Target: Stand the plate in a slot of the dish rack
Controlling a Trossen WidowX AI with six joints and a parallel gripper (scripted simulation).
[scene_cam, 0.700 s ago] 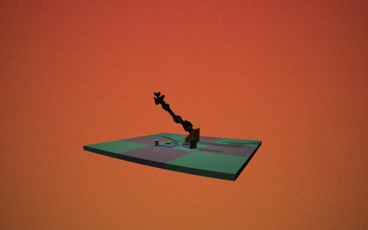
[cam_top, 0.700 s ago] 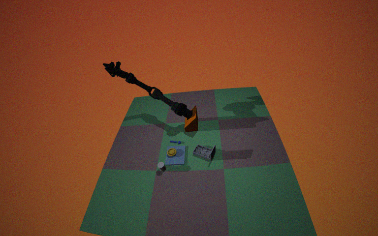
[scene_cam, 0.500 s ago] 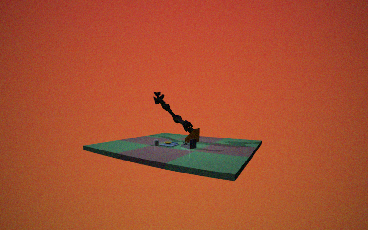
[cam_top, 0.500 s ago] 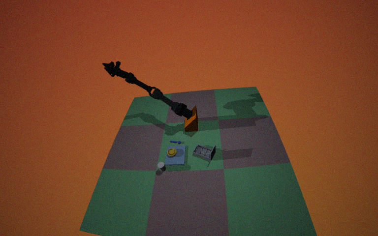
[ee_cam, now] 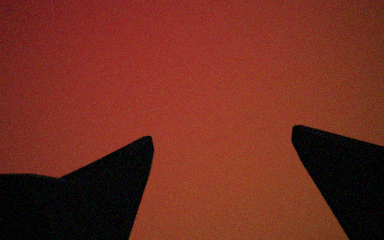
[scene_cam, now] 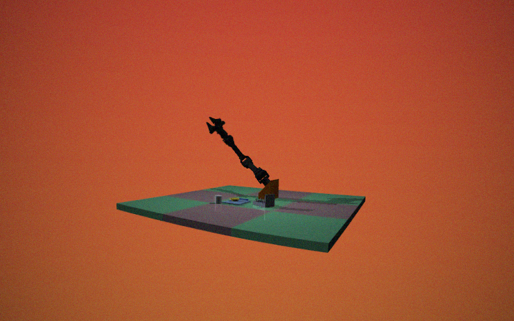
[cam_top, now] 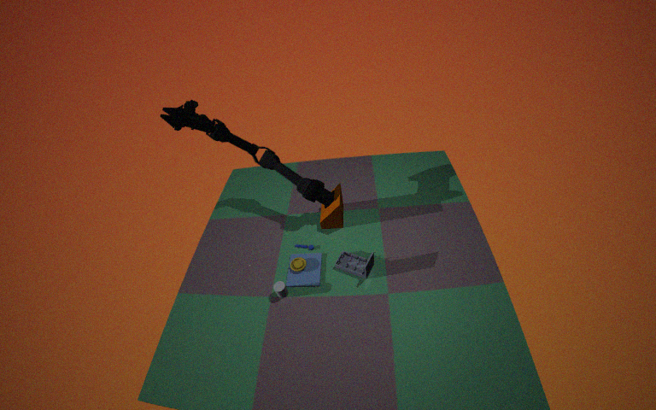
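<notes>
Right now the yellow plate is 320 mm ahead of my gripper tip, 480 mm to the left of it and 580 mm below it. From my gripper tip the other things lie so: grey-white cup: 440 mm ahead, 430 mm to the left, 570 mm below; blue spoon: 220 mm ahead, 500 mm to the left, 600 mm below; blue-grey mat: 340 mm ahead, 500 mm to the left, 600 mm below.
</notes>
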